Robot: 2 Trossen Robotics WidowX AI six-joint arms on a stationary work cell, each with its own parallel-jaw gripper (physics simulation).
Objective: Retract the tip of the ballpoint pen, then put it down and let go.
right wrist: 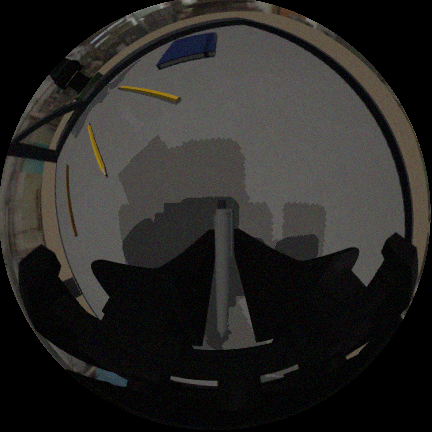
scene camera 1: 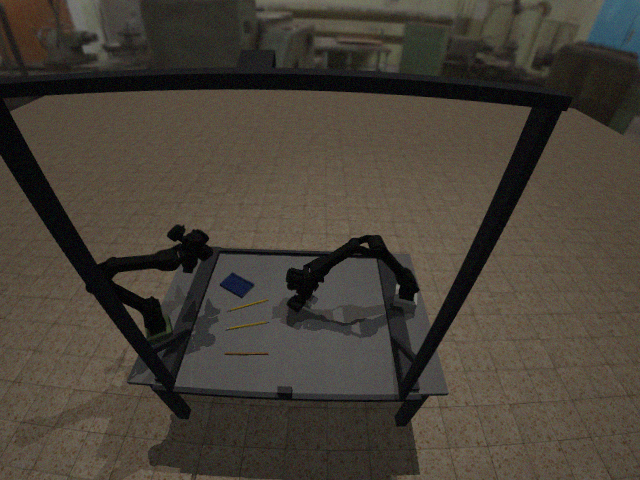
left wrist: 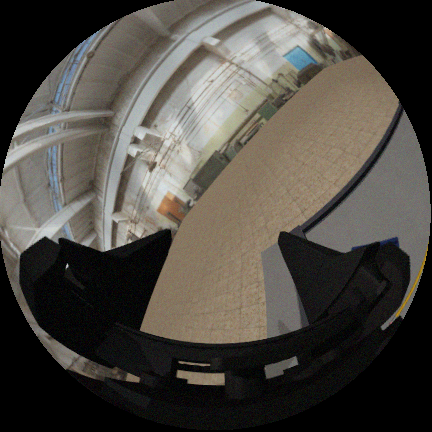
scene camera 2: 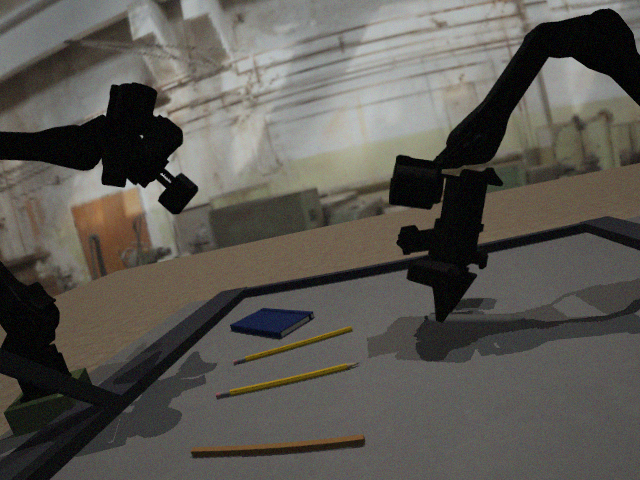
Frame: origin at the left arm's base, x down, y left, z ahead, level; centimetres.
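Where they show: left gripper, fingertip midpoint: [left wrist: 226, 236] [scene camera 2: 162, 174]; right gripper, fingertip midpoint: [right wrist: 223, 234] [scene camera 2: 441, 319]; left arm's base, link origin: [right wrist: 84, 85] [scene camera 1: 157, 327]; right arm's base, link origin: [scene camera 1: 406, 294].
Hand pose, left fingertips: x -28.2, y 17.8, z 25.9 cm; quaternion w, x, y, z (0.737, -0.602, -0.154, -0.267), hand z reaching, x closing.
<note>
Things, the pixels of their top centre, and the offset from my left fingertips.
- light grey ballpoint pen, top centre: [right wrist: 222, 294] [scene camera 2: 472, 313] dz +35.1, dx +31.0, dy -36.2 cm
- blue notebook, top centre: [scene camera 2: 270, 318] [right wrist: 189, 43] [scene camera 1: 236, 283] dz +12.2, dx +31.0, dy -8.1 cm
- orange-brown stick, top centre: [scene camera 2: 271, 445] [right wrist: 66, 195] [scene camera 1: 246, 353] dz +3.6, dx +31.5, dy -44.0 cm
The light grey ballpoint pen [right wrist: 224, 260] [scene camera 2: 460, 316] lies at the table surface, in the arm's shadow. In the right wrist view its dark button end points up the picture and its narrow end points down, between the fingers. I cannot tell whether the writing tip is out. My right gripper [right wrist: 223, 234] [scene camera 2: 440, 317] [scene camera 1: 295, 305] points down at table level and is shut on the pen's body; the fingertips press its two sides. My left gripper [left wrist: 226, 236] [scene camera 1: 184, 249] is open and empty, raised above the left edge of the table.
A blue notebook [scene camera 1: 236, 285] [scene camera 2: 272, 322] [right wrist: 190, 49], two yellow pencils [scene camera 1: 248, 305] [scene camera 2: 286, 379] and an orange-brown stick [scene camera 1: 246, 353] [scene camera 2: 279, 446] lie left of my right gripper in the scene views. A dark frame post [scene camera 1: 480, 242] stands at the table's right side.
</note>
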